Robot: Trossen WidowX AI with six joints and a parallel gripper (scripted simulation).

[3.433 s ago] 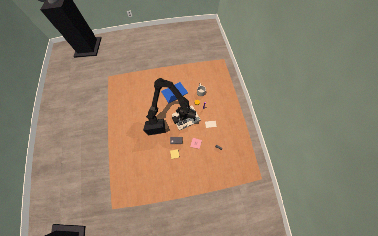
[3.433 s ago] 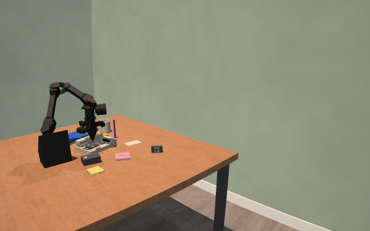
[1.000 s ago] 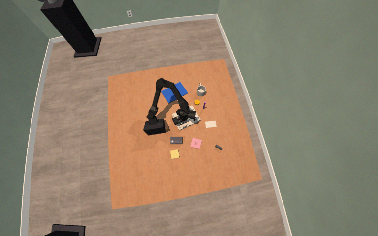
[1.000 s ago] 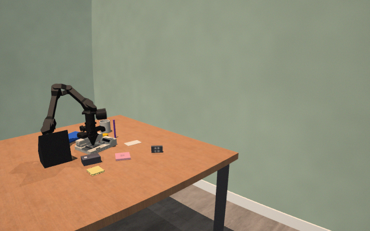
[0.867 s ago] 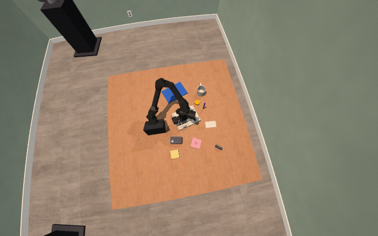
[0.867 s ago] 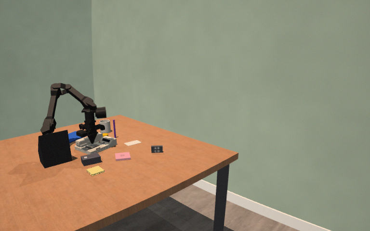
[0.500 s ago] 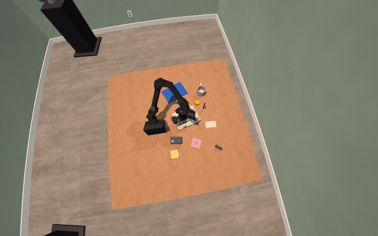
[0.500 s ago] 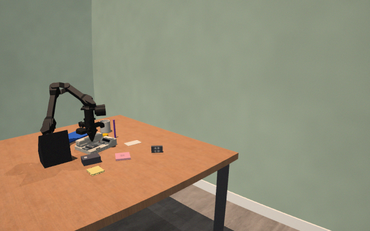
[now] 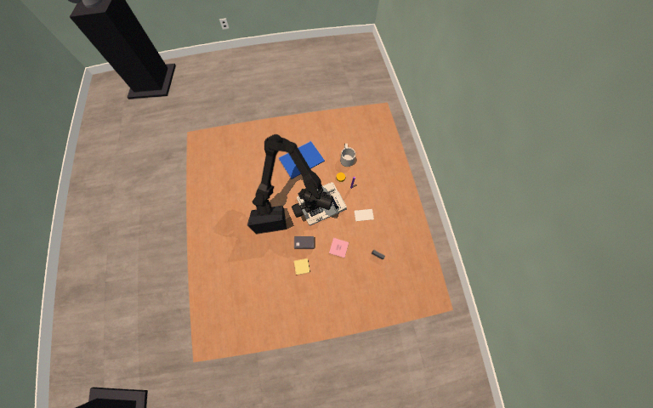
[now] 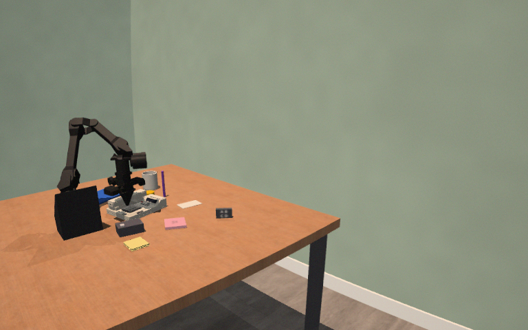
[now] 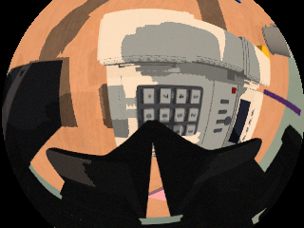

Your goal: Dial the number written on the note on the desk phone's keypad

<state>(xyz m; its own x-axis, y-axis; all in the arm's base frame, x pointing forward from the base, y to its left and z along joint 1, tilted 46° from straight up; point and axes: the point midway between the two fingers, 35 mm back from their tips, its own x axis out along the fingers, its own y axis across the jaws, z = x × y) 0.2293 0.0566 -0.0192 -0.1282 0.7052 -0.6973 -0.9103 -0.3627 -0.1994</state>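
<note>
My hand is 60 mm above the cream desk phone, 50 mm to the right of it and 50 mm short of it. Also, from my hand: purple pen (220 mm ahead, 140 mm to the left, 10 mm below); then cream card (280 mm ahead, 80 mm below, 20 mm to the right); then grey handset (90 mm to the left, 40 mm below, 30 mm ahead).
</note>
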